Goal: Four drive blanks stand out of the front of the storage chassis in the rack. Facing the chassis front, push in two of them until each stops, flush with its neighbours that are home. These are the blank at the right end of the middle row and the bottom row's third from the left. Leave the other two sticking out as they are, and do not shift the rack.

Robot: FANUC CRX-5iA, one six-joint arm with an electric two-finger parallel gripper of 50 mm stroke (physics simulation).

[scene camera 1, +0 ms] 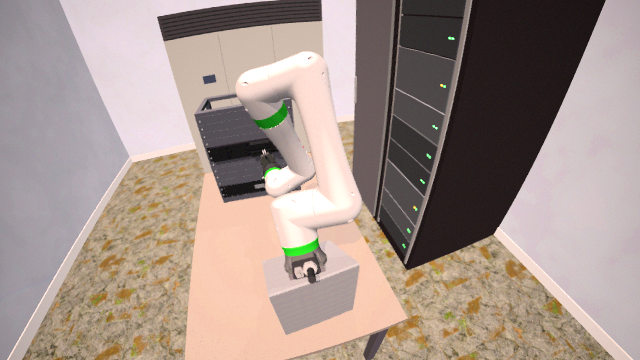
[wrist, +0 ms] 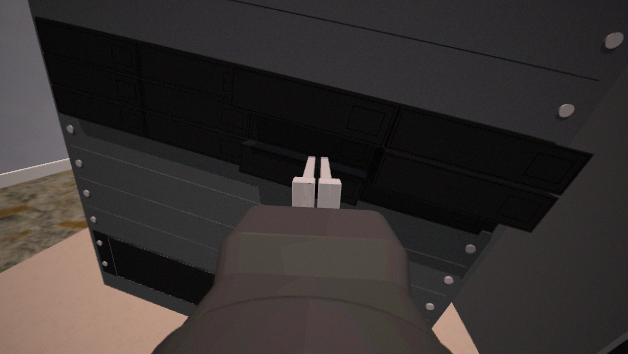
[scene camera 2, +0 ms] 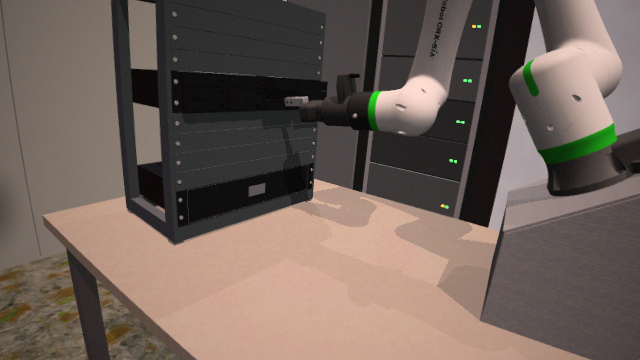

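The gripper appears in the pictures, and the wrist view shows it too. A rack is also seen in the pictures.
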